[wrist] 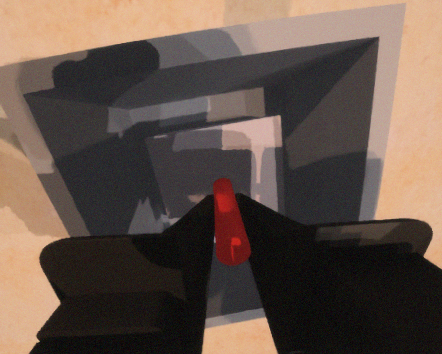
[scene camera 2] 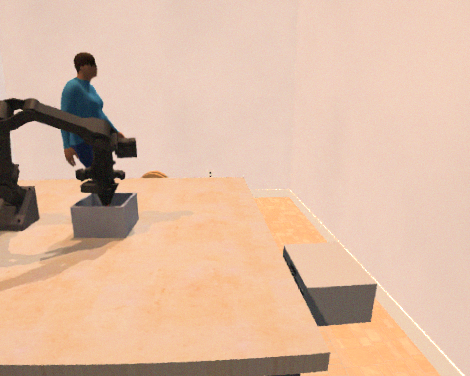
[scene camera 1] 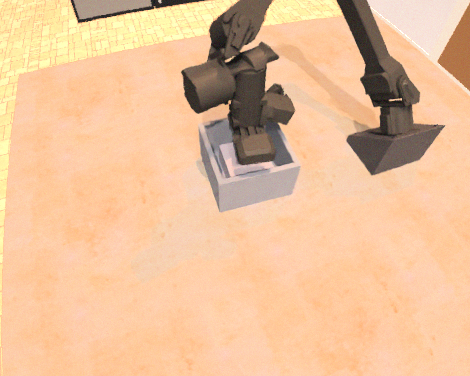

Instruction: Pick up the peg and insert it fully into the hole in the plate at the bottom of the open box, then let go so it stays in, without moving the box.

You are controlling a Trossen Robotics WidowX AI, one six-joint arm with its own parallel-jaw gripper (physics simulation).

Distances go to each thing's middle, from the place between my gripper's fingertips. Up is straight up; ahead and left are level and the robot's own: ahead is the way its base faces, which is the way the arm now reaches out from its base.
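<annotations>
Grey box (scene camera 1: 248, 189): 2 cm below my hand. Red peg (wrist: 232, 245): 1 cm above my hand.
</annotations>
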